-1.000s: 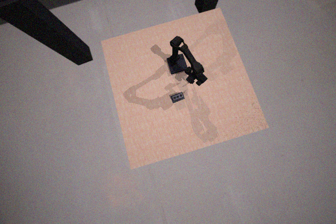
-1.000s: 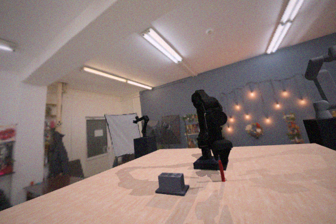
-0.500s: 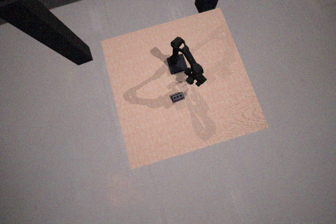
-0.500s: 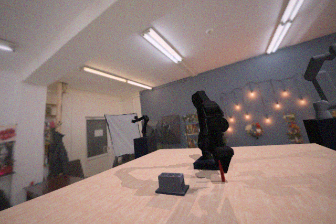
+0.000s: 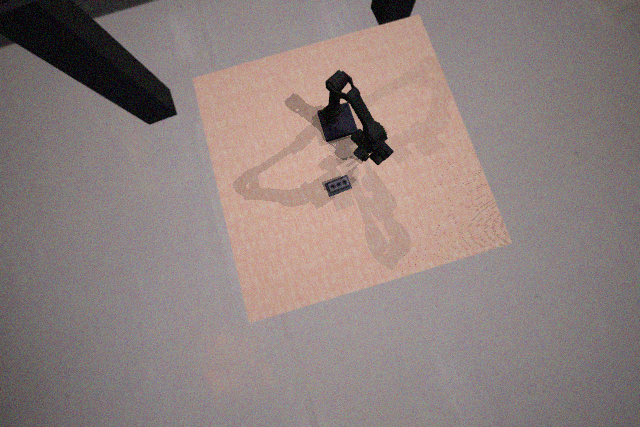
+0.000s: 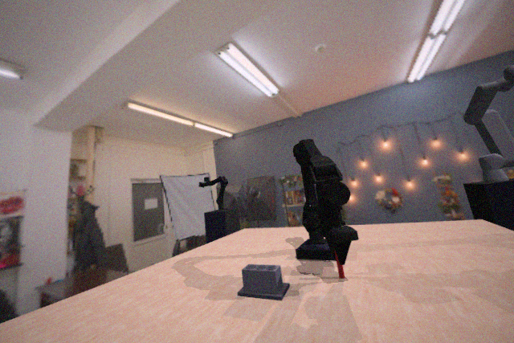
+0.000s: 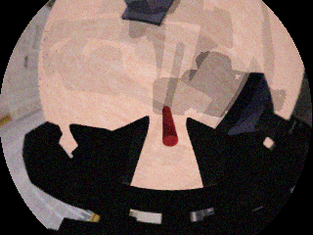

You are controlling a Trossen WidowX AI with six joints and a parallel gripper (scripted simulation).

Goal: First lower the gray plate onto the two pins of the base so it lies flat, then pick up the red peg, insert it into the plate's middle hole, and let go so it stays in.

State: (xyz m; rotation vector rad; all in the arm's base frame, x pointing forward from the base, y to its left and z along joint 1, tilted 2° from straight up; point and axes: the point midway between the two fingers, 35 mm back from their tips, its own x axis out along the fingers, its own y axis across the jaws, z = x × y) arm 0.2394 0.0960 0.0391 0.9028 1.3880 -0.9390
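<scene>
The red peg lies right at my gripper tip. The rest, counted from my gripper tip: base: 10 cm ahead, 19 cm to the right, 3 cm below; then gray plate: 10 cm ahead, 19 cm to the right.
</scene>
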